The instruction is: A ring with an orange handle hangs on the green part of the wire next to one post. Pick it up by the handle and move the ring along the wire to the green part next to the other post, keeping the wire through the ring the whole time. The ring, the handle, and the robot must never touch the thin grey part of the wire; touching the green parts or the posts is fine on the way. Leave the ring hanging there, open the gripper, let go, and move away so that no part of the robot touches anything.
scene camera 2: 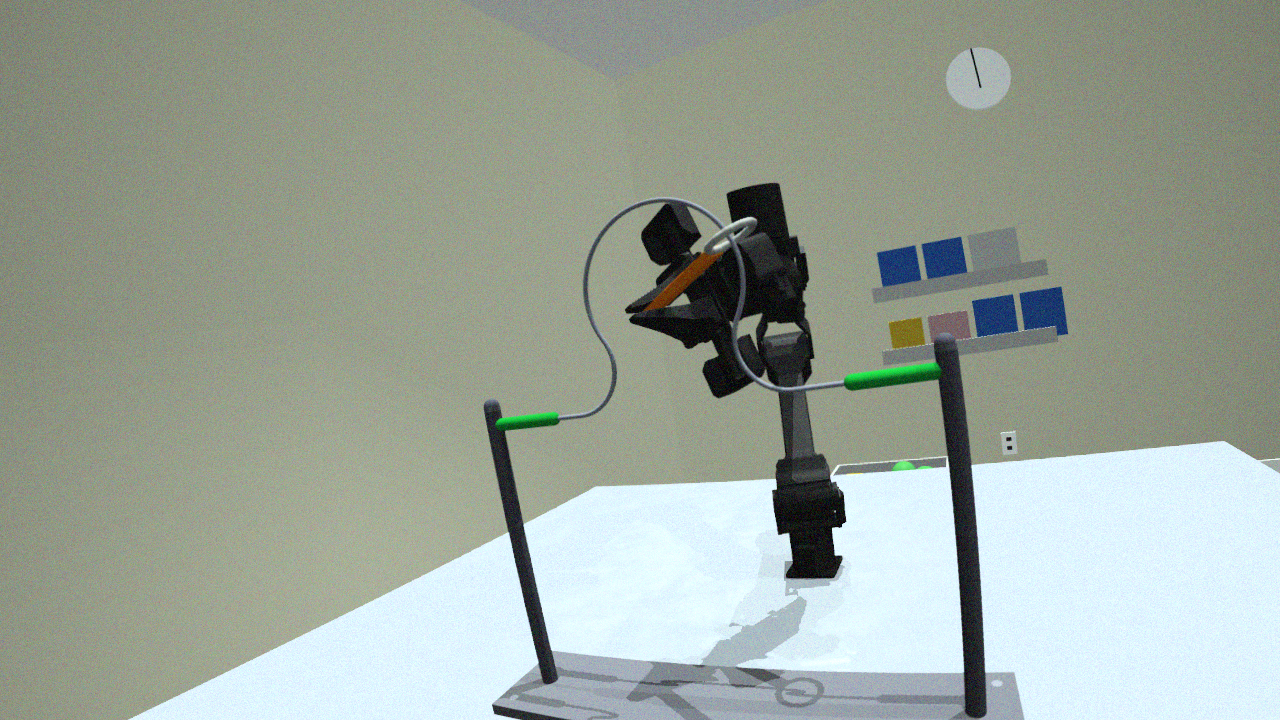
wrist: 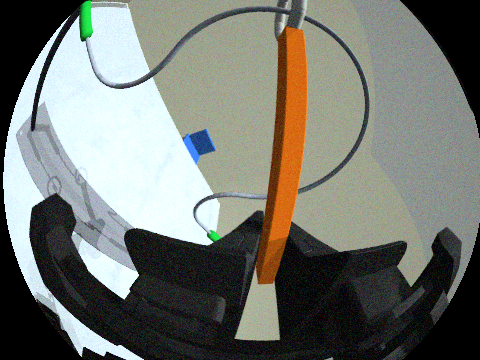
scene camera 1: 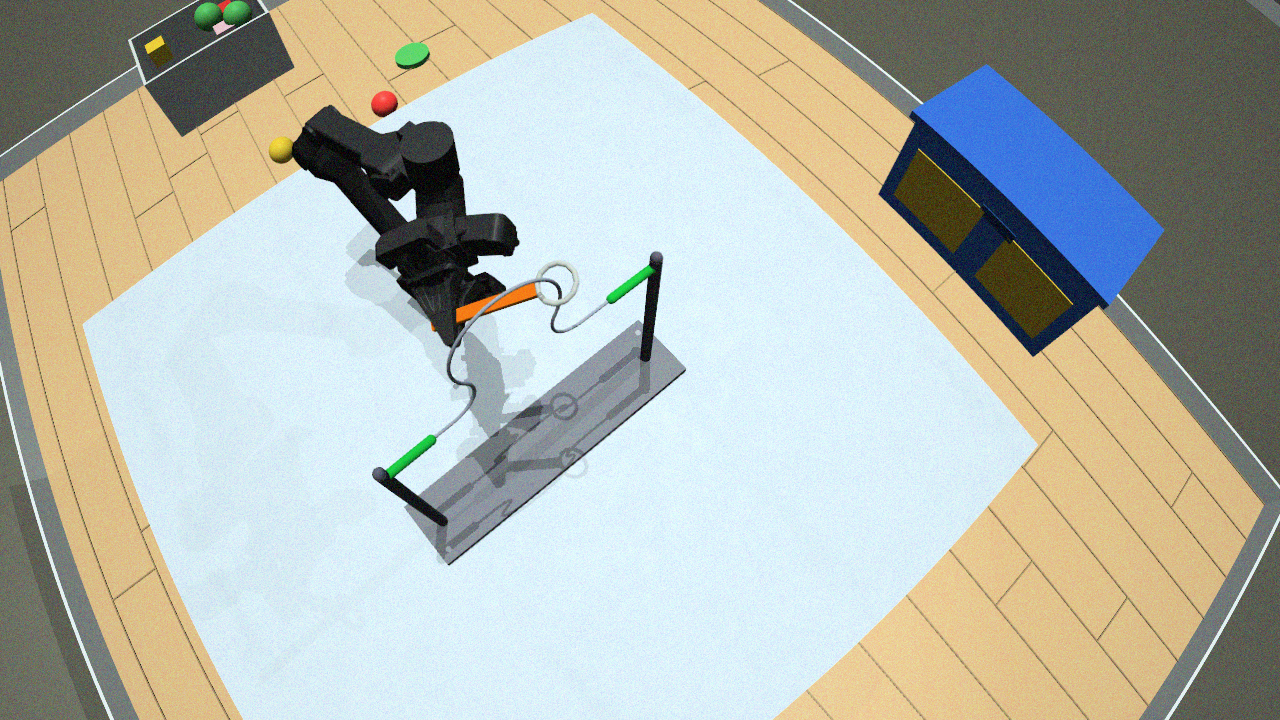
Scene:
gripper: scene camera 2; wrist 266, 217; scene camera 1
same spot on gripper: [scene camera 1: 440, 286] = [scene camera 2: 681, 292]

